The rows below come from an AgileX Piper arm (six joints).
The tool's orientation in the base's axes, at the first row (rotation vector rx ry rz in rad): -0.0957 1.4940 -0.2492
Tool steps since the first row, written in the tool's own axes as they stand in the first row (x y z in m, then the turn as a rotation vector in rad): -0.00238 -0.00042 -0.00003 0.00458 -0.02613 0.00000; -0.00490 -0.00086 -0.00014 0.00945 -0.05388 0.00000; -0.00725 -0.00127 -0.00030 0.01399 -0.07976 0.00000; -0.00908 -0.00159 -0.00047 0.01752 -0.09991 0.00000; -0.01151 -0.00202 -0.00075 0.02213 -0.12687 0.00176; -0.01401 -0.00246 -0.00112 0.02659 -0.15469 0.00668; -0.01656 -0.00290 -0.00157 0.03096 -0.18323 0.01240; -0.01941 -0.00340 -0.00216 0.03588 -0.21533 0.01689; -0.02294 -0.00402 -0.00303 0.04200 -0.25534 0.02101; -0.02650 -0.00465 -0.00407 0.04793 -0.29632 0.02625
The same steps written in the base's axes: -0.00021 0.00013 0.00240 -0.00249 -0.02638 0.00119; -0.00051 0.00027 0.00494 -0.00513 -0.05441 0.00244; -0.00084 0.00041 0.00731 -0.00759 -0.08054 0.00361; -0.00115 0.00052 0.00914 -0.00951 -0.10089 0.00453; -0.00161 0.00067 0.01158 -0.01034 -0.12824 0.00601; -0.00217 0.00083 0.01408 -0.00813 -0.15668 0.00806; -0.00281 0.00102 0.01662 -0.00520 -0.18588 0.01043; -0.00361 0.00122 0.01945 -0.00384 -0.21854 0.01293; -0.00474 0.00148 0.02296 -0.00361 -0.25911 0.01594; -0.00604 0.00176 0.02647 -0.00238 -0.30068 0.01943
